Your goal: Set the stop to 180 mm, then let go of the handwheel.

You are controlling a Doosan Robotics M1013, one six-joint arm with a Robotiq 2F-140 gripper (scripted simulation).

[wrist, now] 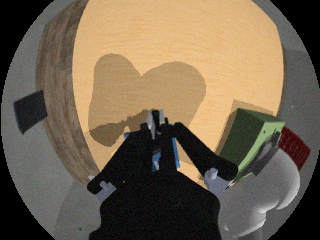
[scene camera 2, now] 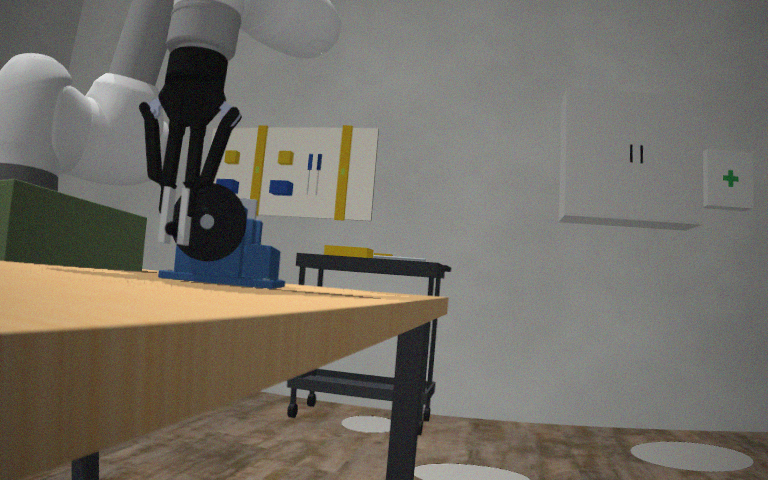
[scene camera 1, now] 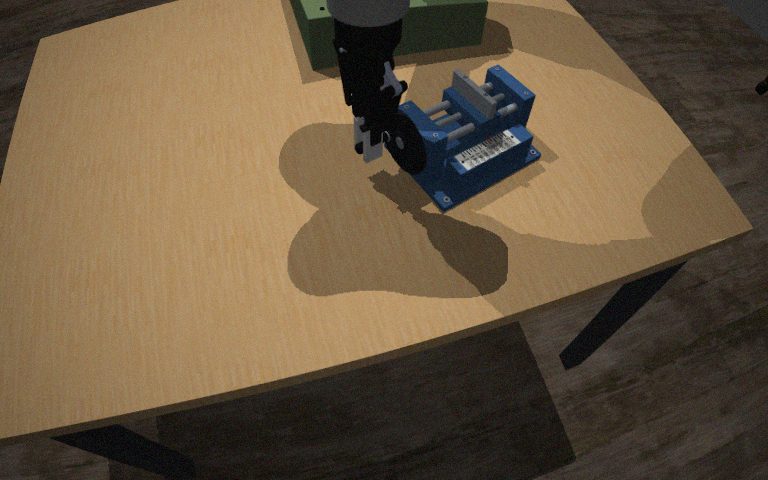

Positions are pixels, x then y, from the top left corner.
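Labels:
My gripper in the wrist view and in scene camera 1, same spot at (wrist: 219,173) and (scene camera 1: 339,46). Gripper in scene camera 2 (173,243) too.

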